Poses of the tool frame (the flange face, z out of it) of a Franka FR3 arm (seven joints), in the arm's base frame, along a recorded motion.
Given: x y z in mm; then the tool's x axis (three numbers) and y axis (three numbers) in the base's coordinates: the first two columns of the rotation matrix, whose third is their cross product.
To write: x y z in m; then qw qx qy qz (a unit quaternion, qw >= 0). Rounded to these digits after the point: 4 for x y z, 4 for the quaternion.
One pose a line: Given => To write
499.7, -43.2, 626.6, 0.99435, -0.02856, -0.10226, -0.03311, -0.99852, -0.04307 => 0.4997, -0.0432, 0.6266, 0.0224, -0.9983, 0.0154, 0.0509
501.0, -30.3, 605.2, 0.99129, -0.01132, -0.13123, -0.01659, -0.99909, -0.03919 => 0.5010, -0.0303, 0.6052, 0.0201, -0.9976, 0.0070, 0.0656
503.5, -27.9, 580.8, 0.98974, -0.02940, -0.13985, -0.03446, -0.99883, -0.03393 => 0.5035, -0.0279, 0.5808, 0.0181, -0.9973, 0.0160, 0.0698
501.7, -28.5, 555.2, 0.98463, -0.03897, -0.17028, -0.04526, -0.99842, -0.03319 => 0.5017, -0.0285, 0.5552, 0.0185, -0.9960, 0.0211, 0.0851
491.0, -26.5, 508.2, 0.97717, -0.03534, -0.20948, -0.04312, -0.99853, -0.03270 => 0.4910, -0.0265, 0.5082, 0.0185, -0.9941, 0.0197, 0.1050
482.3, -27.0, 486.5, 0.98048, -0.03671, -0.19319, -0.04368, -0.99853, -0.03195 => 0.4823, -0.0270, 0.4865, 0.0180, -0.9949, 0.0202, 0.0967
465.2, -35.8, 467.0, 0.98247, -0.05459, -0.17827, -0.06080, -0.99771, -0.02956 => 0.4652, -0.0358, 0.4670, 0.0174, -0.9955, 0.0290, 0.0890
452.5, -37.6, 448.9, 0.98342, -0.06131, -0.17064, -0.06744, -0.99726, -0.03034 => 0.4525, -0.0376, 0.4489, 0.0180, -0.9957, 0.0323, 0.0851
